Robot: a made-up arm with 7 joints. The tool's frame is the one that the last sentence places.
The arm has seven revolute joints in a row. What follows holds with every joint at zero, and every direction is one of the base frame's. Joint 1 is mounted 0.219 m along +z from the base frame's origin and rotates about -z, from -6.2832 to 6.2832 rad. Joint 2 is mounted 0.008 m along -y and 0.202 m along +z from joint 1 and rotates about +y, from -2.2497 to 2.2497 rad. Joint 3 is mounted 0.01 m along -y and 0.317 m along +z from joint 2 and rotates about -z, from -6.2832 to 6.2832 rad. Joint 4 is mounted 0.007 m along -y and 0.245 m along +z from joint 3 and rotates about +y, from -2.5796 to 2.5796 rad. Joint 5 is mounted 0.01 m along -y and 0.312 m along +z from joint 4 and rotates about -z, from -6.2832 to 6.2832 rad. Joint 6 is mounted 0.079 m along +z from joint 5 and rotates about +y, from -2.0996 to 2.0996 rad. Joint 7 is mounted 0.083 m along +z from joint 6 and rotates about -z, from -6.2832 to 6.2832 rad. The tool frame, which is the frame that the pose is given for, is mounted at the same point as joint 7; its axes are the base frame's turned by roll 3.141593, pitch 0 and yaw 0 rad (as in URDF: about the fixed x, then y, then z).
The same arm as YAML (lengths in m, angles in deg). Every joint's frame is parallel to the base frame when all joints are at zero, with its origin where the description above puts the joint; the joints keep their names.
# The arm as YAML. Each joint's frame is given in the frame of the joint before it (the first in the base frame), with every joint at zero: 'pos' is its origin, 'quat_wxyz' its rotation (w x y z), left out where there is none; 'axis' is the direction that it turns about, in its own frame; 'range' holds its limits. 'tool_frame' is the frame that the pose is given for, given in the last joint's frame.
length_unit: m
angle_unit: deg
joints:
  - joint: joint 1
    pos: [0.0, 0.0, 0.219]
    axis: "-z"
    range: [-360.0, 360.0]
  - joint: joint 2
    pos: [0.0, -0.008, 0.202]
    axis: "+y"
    range: [-128.9, 128.9]
  - joint: joint 3
    pos: [0.0, -0.01, 0.317]
    axis: "-z"
    range: [-360.0, 360.0]
  - joint: joint 4
    pos: [0.0, -0.007, 0.245]
    axis: "+y"
    range: [-147.8, 147.8]
  - joint: joint 5
    pos: [0.0, -0.01, 0.312]
    axis: "-z"
    range: [-360.0, 360.0]
  - joint: joint 6
    pos: [0.0, 0.0, 0.079]
    axis: "+y"
    range: [-120.3, 120.3]
  - joint: joint 7
    pos: [0.0, 0.0, 0.083]
    axis: "-z"
    range: [-360.0, 360.0]
tool_frame:
  pos: [0.0, 0.0, 0.0]
  quat_wxyz: [0.0, 1.0, 0.0, 0.0]

